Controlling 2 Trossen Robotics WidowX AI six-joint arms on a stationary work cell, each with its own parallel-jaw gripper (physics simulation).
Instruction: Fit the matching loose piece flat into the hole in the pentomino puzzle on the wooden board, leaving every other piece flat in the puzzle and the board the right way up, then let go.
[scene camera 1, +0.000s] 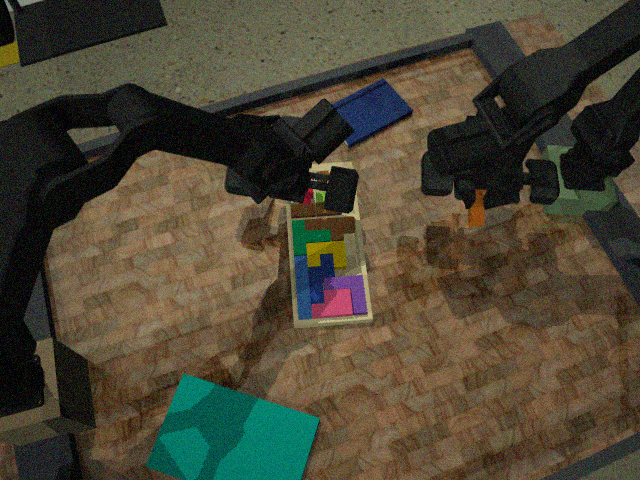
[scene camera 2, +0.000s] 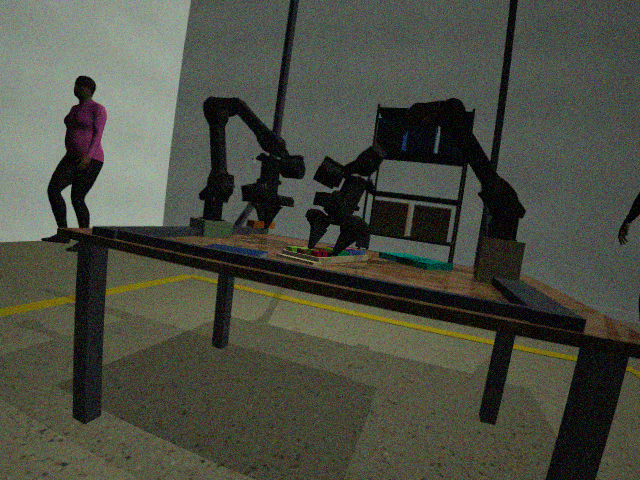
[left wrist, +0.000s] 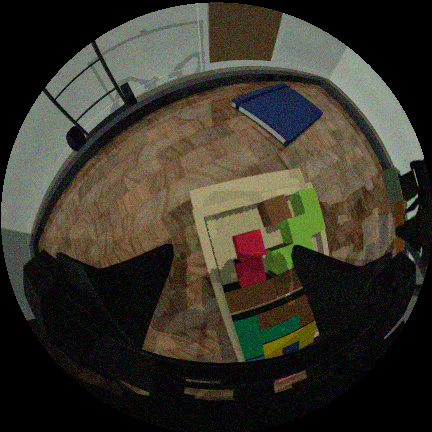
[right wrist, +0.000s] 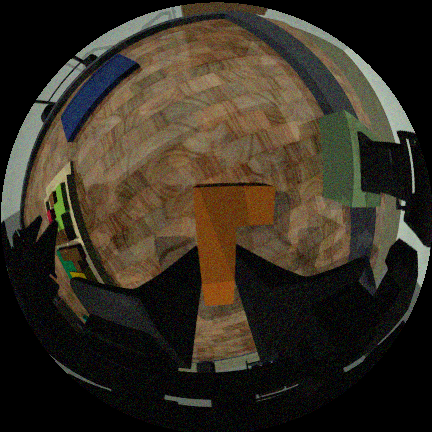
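Where they show: left gripper, fingertip midpoint: (scene camera 2: 320, 252) (left wrist: 235, 251) (right wrist: 47, 218); right gripper, fingertip midpoint: (scene camera 1: 473, 207) (scene camera 2: 263, 228) (left wrist: 396, 230) (right wrist: 215, 251); left arm's base, link origin: (scene camera 1: 16, 386) (scene camera 2: 501, 239); right arm's base, link origin: (scene camera 1: 581, 172) (scene camera 2: 211, 219) (left wrist: 401, 187) (right wrist: 370, 164).
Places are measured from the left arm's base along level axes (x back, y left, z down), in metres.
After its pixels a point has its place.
Note:
The wooden board (scene camera 1: 333, 322) @[z 0.102, x -0.406, y -0.001 m] (scene camera 2: 310, 260) @[z 0.108, x -0.420, y 0.273 m] (left wrist: 215, 196) @[z 0.110, x -0.426, y 0.267 m] lies face up with coloured pieces. Bare pale floor shows at its far end, beside the red piece (left wrist: 249, 243) @[z 0.091, x -0.430, y 0.221 m], the light green piece (left wrist: 306, 220) @[z 0.090, x -0.482, y 0.213 m] and a brown piece (left wrist: 275, 211) @[z 0.091, x -0.459, y 0.232 m]. The loose orange L-shaped piece (scene camera 1: 476, 214) @[z 0.046, x -0.650, y 0.079 m] (right wrist: 220, 210) @[z 0.045, x -0.674, y 0.129 m] is flat, to the right of the board in scene camera 1; its height off the table is unclear. My right gripper (scene camera 1: 477, 198) @[z 0.065, x -0.660, y 0.099 m] (scene camera 2: 267, 226) @[z 0.065, x -0.660, y 0.099 m] (right wrist: 215, 251) @[z 0.065, x -0.660, y 0.099 m] is shut on its long arm. My left gripper (scene camera 1: 297, 198) @[z 0.091, x -0.418, y 0.221 m] (scene camera 2: 323, 251) @[z 0.091, x -0.418, y 0.221 m] (left wrist: 235, 251) @[z 0.091, x -0.418, y 0.221 m] is open over the board's far end, partly hiding it.
A blue book (scene camera 1: 377, 111) @[z 0.104, x -0.594, y 0.342 m] (left wrist: 280, 112) @[z 0.104, x -0.550, y 0.332 m] (right wrist: 97, 97) @[z 0.105, x -0.593, y 0.309 m] lies beyond the board. A teal slab (scene camera 1: 279, 428) @[z 0.098, x -0.294, y -0.121 m] (scene camera 2: 416, 260) @[z 0.098, x -0.217, y -0.044 m] lies near the bottom in scene camera 1. A green block (scene camera 1: 581, 204) @[z 0.080, x -0.837, y 0.062 m] (scene camera 2: 214, 227) @[z 0.085, x -0.814, y 0.140 m] (right wrist: 336, 160) @[z 0.091, x -0.807, y 0.120 m] stands under the right arm's base. Dark raised edging (scene camera 1: 330, 77) @[z 0.095, x -0.536, y 0.433 m] borders the table.

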